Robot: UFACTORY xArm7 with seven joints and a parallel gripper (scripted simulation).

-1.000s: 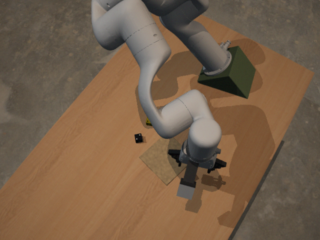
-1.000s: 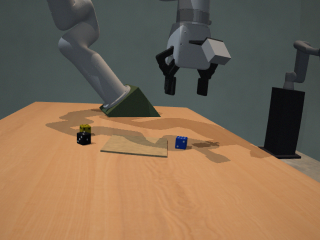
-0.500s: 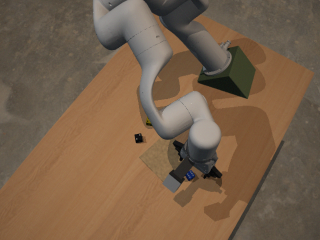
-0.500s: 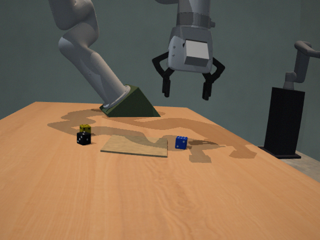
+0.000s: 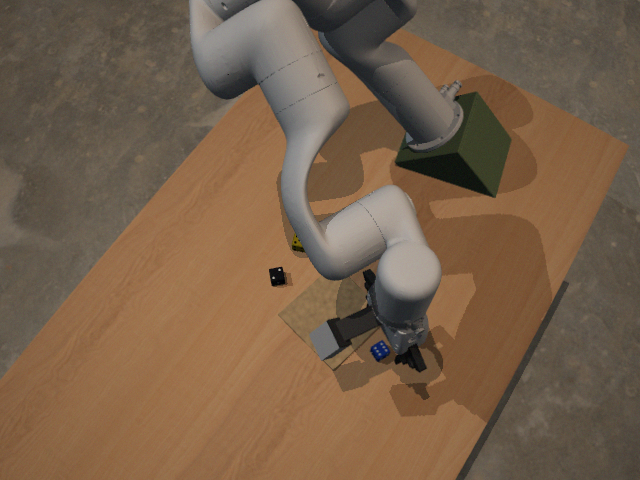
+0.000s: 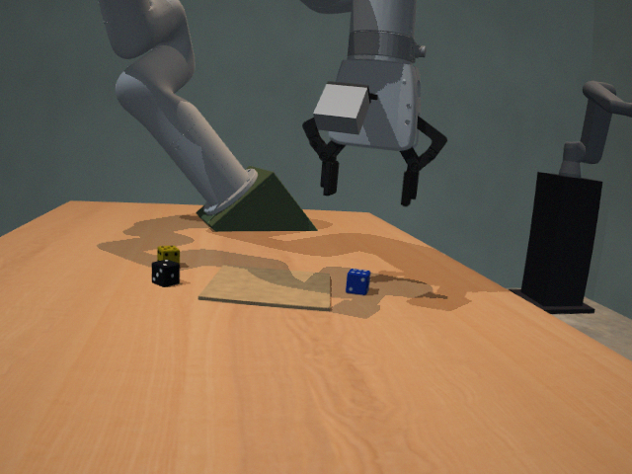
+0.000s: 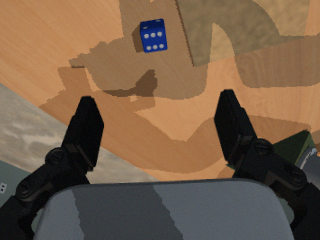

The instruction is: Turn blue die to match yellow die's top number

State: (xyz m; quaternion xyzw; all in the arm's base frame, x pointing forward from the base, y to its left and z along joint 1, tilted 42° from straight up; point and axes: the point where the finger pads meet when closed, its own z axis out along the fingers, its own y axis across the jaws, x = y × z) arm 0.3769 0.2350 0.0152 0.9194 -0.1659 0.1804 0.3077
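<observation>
Right now my hand is 10 mm short of the blue die and 110 mm above it. Also, from my hand: black die: 10 mm ahead, 230 mm to the right, 110 mm below; then yellow die: 70 mm behind, 240 mm to the right, 110 mm below; then tan mat: 110 mm to the right, 120 mm below.
</observation>
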